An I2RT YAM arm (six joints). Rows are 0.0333 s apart.
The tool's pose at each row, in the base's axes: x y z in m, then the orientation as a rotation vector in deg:
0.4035 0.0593 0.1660 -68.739 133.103 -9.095
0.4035 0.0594 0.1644 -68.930 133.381 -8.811
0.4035 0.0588 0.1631 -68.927 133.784 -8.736
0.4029 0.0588 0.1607 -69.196 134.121 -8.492
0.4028 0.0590 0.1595 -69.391 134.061 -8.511
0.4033 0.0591 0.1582 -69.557 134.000 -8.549
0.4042 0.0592 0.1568 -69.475 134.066 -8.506
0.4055 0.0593 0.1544 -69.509 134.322 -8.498
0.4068 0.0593 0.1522 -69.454 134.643 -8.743
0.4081 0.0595 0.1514 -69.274 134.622 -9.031
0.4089 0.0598 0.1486 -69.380 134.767 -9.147
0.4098 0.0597 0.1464 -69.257 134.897 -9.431
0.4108 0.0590 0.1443 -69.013 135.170 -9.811
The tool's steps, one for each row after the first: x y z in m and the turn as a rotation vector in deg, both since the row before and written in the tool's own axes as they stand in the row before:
0.0005 0.0006 0.0014 -0.345 0.180 0.009
0.0010 0.0001 0.0010 -0.194 0.305 0.131
0.0012 0.0012 0.0018 -0.370 0.267 -0.034
0.0003 0.0006 0.0010 -0.035 0.014 -0.148
0.0002 0.0001 0.0014 -0.013 0.012 -0.133
0.0000 -0.0002 0.0017 -0.022 0.015 0.080
0.0002 -0.0001 0.0027 -0.112 0.218 0.052
0.0002 -0.0003 0.0025 0.048 0.339 0.082
-0.0005 -0.0006 0.0013 0.246 0.036 0.059
0.0004 0.0005 0.0029 -0.021 0.193 -0.050
0.0004 0.0000 0.0023 0.166 0.176 0.065
0.0008 -0.0005 0.0022 0.212 0.296 0.167

